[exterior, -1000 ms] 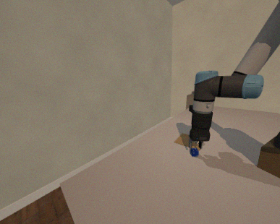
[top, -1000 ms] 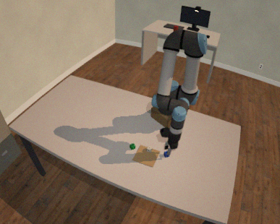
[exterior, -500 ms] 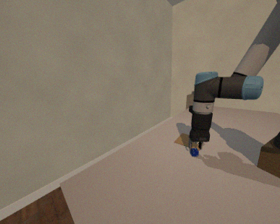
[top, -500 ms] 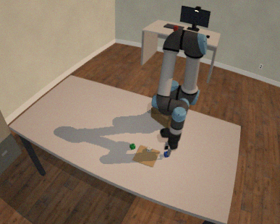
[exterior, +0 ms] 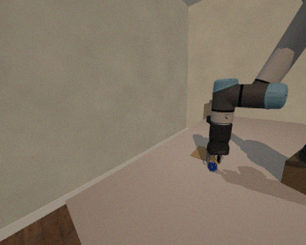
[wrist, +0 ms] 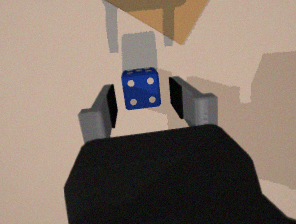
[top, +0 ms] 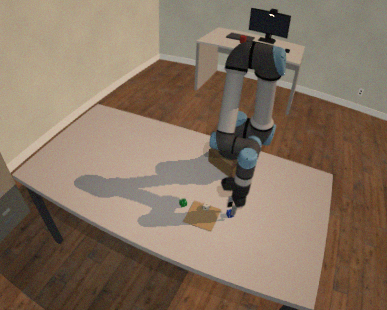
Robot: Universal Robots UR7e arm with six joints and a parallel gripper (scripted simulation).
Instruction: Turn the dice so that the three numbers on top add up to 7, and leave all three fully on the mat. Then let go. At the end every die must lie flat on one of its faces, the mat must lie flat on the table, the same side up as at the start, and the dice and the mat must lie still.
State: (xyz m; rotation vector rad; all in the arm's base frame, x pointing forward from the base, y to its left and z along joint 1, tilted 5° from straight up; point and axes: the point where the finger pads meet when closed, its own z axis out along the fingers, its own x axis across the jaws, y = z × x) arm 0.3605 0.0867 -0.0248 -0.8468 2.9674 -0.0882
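The blue die is 4 cm below my hand. The rest, counted from my hand: white die: 12 cm to the right, 4 cm below; then green die: 1 cm ahead, 23 cm to the right, 4 cm below; then tan mat: 5 cm ahead, 12 cm to the right, 5 cm below.
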